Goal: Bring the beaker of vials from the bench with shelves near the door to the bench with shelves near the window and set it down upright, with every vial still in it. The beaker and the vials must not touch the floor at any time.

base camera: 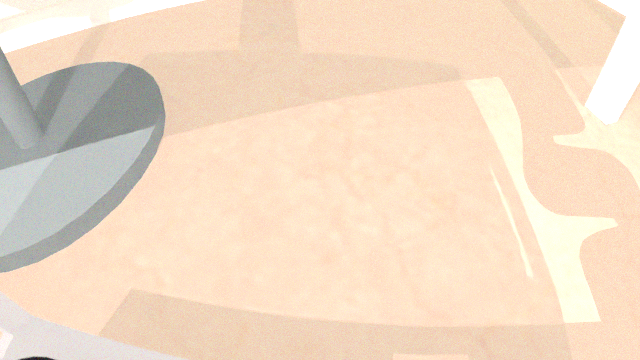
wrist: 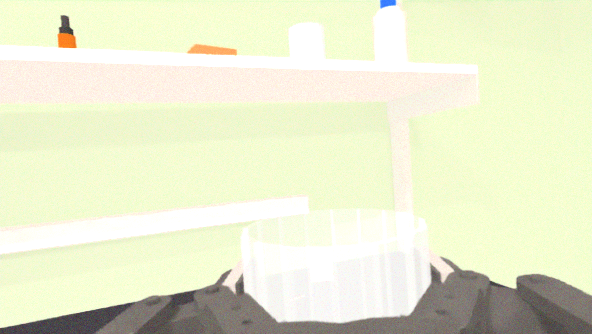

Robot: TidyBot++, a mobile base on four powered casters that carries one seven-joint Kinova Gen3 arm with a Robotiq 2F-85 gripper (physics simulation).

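A clear beaker stands upright between the fingers in the wrist view, its open rim towards the top. Pale upright streaks and whitish shapes show through its wall; single vials cannot be made out or counted. My gripper is shut on the beaker, one finger pressed on each side. The beaker's base is hidden behind the gripper's body. In the wrist view a white bench shelf with an upright post stands beyond and above the beaker. The beaker and gripper do not show in the base camera view.
On the shelf stand an orange bottle, an orange block, a white jar and a white bottle. A white ledge runs below. In the base view, a grey round stool base and white leg stand on the floor.
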